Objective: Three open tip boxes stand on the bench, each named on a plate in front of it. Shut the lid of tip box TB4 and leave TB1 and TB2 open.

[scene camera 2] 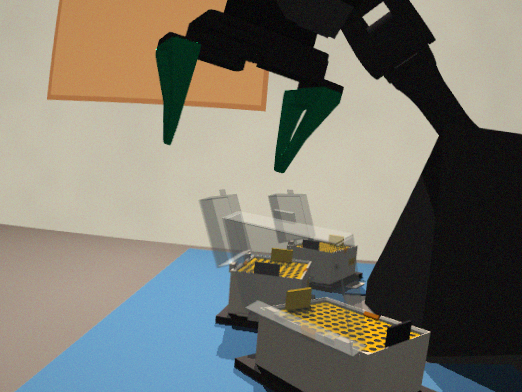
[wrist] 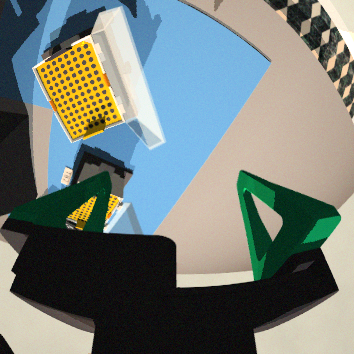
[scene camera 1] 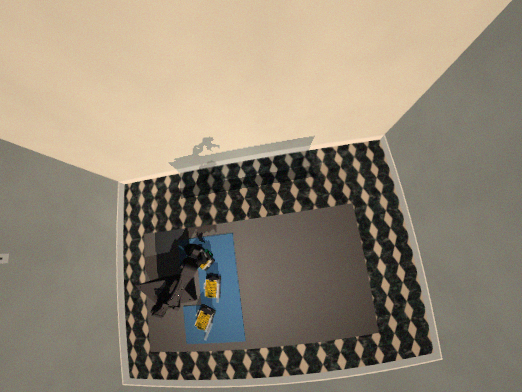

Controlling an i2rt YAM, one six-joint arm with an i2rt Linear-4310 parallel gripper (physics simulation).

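Places are measured from the arm's base along level axes (x ahead, y left, z up), in centimetres.
Pixels of known places: gripper, between the fingertips: (scene camera 2: 225, 158) (wrist: 173, 177) (scene camera 1: 207, 258); arm's base, origin of its link: (scene camera 2: 515, 235).
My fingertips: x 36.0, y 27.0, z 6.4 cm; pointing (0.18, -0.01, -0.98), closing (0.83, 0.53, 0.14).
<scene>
Ahead of a thing's pixels: the offset from my fingertips to its top centre. "spot": to the spot under its first point. Level surfaces: height alone.
My gripper (scene camera 1: 210, 255) (scene camera 2: 224, 158) (wrist: 173, 177) is open and empty, raised above the boxes. The tip box nearest scene camera 2 (scene camera 2: 345, 325) (wrist: 80, 90) (scene camera 1: 205, 266) has a yellow perforated rack. Its clear lid {dx -6.0, dy +2.7, dz -3.4 cm} (scene camera 2: 290, 227) (wrist: 132, 85) stands open along one long side, apart from the fingers. The middle tip box (scene camera 2: 270, 287) (scene camera 1: 212, 288) (wrist: 95, 207) has its clear lid {spot: dx +4.4, dy -16.9, dz -6.9 cm} (scene camera 2: 214, 220) open. The far tip box (scene camera 2: 325, 262) (scene camera 1: 204, 318) also has its lid (scene camera 2: 292, 215) open. A small name plate {spot: dx -9.3, dy -22.0, dz -18.5 cm} (wrist: 66, 176) stands by the middle box; its text is hard to read.
The boxes stand in a row on a blue mat {dz -18.7 cm} (scene camera 1: 231, 310) (scene camera 2: 150, 325) (wrist: 200, 85) on the brown bench top {dz -19.0 cm} (scene camera 1: 305, 270). The black arm (scene camera 1: 172, 290) (scene camera 2: 415, 80) rises beside the row. In the wrist view, one finger partly covers the middle box.
</scene>
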